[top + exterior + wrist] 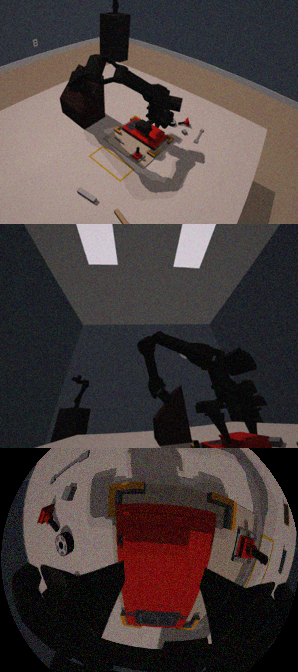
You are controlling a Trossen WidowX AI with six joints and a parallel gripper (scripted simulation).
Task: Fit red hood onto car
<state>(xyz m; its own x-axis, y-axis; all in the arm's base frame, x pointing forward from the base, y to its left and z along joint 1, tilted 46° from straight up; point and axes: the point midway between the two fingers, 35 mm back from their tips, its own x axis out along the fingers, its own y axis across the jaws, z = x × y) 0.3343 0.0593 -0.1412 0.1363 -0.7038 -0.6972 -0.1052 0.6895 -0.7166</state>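
Now: gripper tip right at the red hood. From my gripper tip the other things lie so: grey engine block: 20 mm below; then wheel: 10 mm behind, 170 mm to the left, 30 mm below; then wooden bar: 220 mm ahead, 360 mm to the right, 30 mm below.
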